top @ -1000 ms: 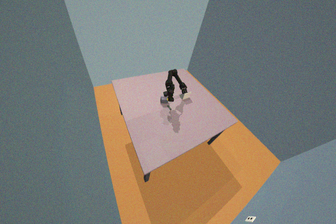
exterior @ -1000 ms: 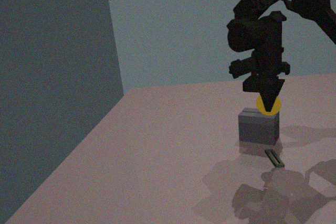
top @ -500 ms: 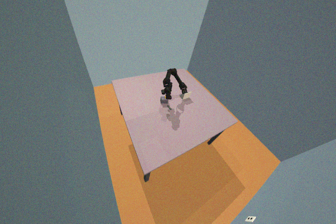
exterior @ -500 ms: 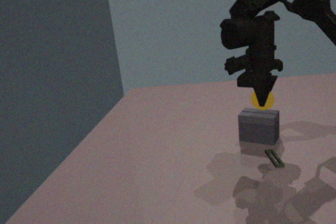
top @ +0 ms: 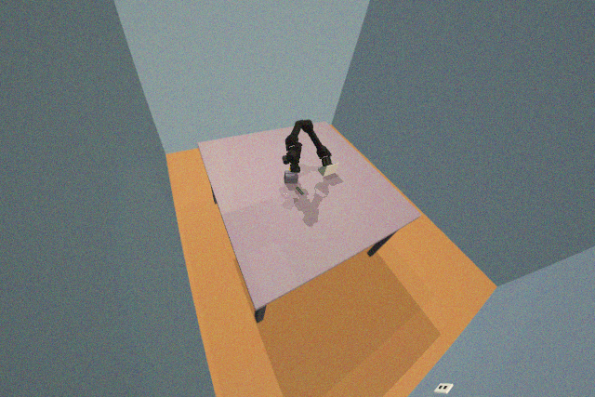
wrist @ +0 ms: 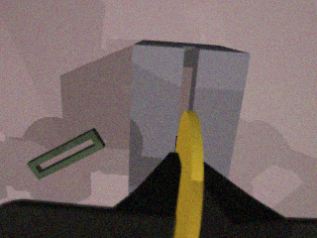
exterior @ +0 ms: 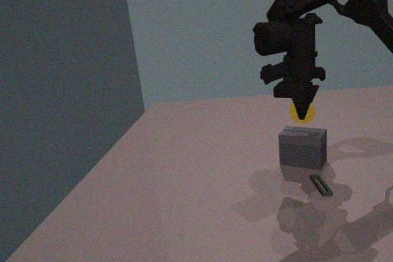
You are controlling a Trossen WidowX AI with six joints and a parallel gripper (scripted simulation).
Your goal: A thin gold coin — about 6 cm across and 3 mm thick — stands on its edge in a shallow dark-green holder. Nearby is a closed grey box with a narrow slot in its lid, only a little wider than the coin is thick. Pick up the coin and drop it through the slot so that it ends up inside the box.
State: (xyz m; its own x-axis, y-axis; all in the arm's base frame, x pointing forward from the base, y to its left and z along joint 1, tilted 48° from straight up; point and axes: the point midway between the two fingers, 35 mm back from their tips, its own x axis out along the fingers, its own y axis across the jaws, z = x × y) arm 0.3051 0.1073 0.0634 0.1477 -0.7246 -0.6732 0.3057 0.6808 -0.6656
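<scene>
Right now my gripper tip is 2 cm below the gold coin.
</scene>
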